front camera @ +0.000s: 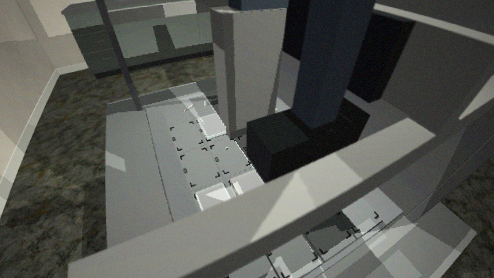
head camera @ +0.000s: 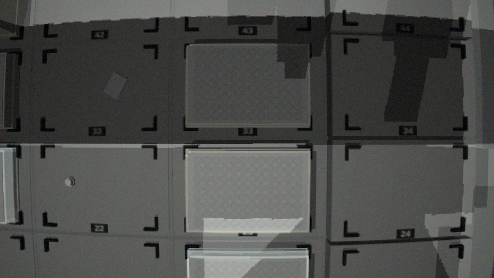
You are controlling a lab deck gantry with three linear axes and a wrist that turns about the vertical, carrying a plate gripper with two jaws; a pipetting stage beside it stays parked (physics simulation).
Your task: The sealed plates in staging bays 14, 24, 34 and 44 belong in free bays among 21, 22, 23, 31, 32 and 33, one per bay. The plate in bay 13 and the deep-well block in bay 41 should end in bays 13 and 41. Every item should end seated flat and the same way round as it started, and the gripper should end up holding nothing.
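Places are measured from the robot's base along level axes (x left, y back, z up), in centimetres.
Where they show: robot's base at its link origin: [front camera: 171, 128].
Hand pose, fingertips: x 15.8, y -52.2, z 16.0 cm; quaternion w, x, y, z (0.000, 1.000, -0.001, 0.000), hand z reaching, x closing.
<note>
Things, the pixels of their centre, and the offset from my fingertips. "spot": a spot on its surface instead.
- bay 33 at a spot on its surface: [head camera: 247, 85] spot: dx +9.8, dy +13.0, dz -14.5 cm
- bay 23 at a spot on its surface: [head camera: 247, 185] spot: dx -0.1, dy +13.0, dz -14.6 cm
- plate at the middle of its body: [front camera: 217, 206] dx -11.5, dy +13.0, dz -15.3 cm
- bay 31 at a spot on its surface: [head camera: 7, 90] spot: dx +9.9, dy +39.6, dz -14.9 cm
- bay 21 at a spot on its surface: [head camera: 7, 185] spot: dx -0.7, dy +39.6, dz -14.8 cm
- deep-well block at a spot on its surface: [head camera: 9, 21] spot: dx +17.6, dy +39.6, dz -14.7 cm
- small grey rectangle at a spot on its surface: [head camera: 115, 85] spot: dx +10.3, dy +27.3, dz -15.9 cm
- small round piece at the middle of its body: [head camera: 69, 182] dx -0.3, dy +32.7, dz -15.8 cm
In the head view, sealed plates lie flat in bay 33 [head camera: 247, 85] and bay 23 [head camera: 247, 185]. A plate [head camera: 220, 267] [front camera: 214, 197] in bay 13 is cut by the frame. The left edge shows parts of plates in bay 31 [head camera: 7, 90] and bay 21 [head camera: 7, 185], and a corner of the deep-well block [head camera: 9, 21] by bay 41. Bays 34 [head camera: 365, 85], 24 [head camera: 400, 190] and 22 [head camera: 110, 200] hold no plate. My gripper's black body [front camera: 305, 140] is high at the right in the front view; its jaws are hidden behind the front beam.
The pale front beam [front camera: 280, 202] crosses the front view. A tall pale column [front camera: 255, 70] stands left of the gripper and hides part of the deck. A small grey rectangle [head camera: 115, 85] lies in bay 32 and a small round piece [head camera: 70, 181] in bay 22. Shadows cross the deck.
</note>
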